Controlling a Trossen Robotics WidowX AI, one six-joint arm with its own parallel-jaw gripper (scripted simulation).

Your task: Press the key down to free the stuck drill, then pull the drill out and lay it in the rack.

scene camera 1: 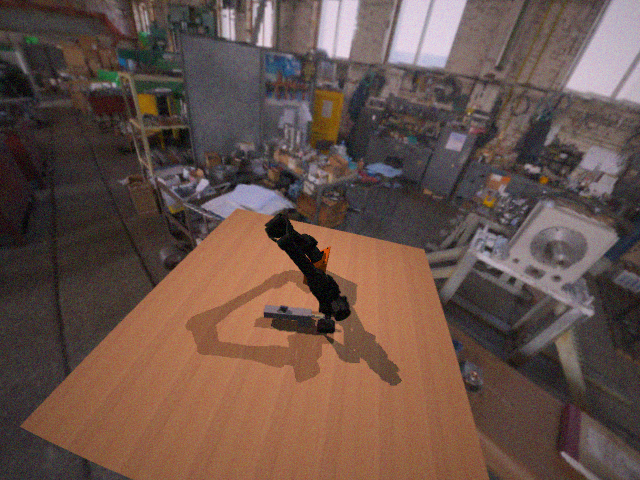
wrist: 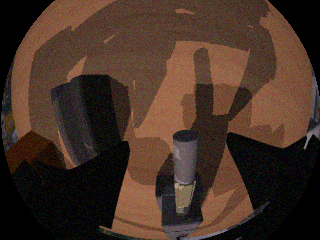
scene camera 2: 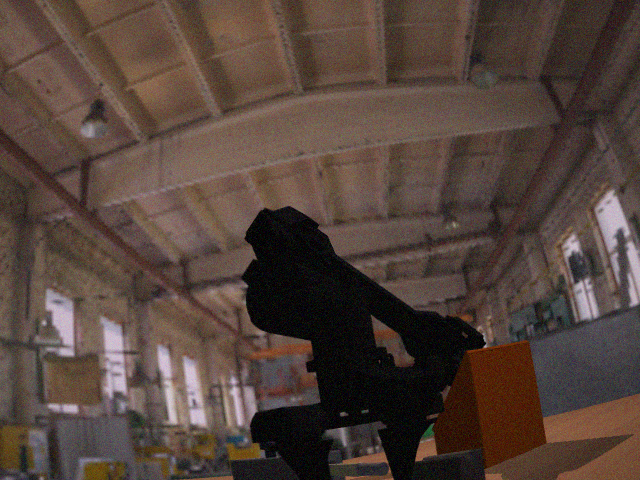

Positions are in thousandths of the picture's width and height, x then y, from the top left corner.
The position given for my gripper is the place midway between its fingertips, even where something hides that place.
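Gripper state: my gripper (wrist: 564, 594) is open, holding nothing. A drill (wrist: 580, 594) is visible, as is a dark grey rack (wrist: 261, 452).
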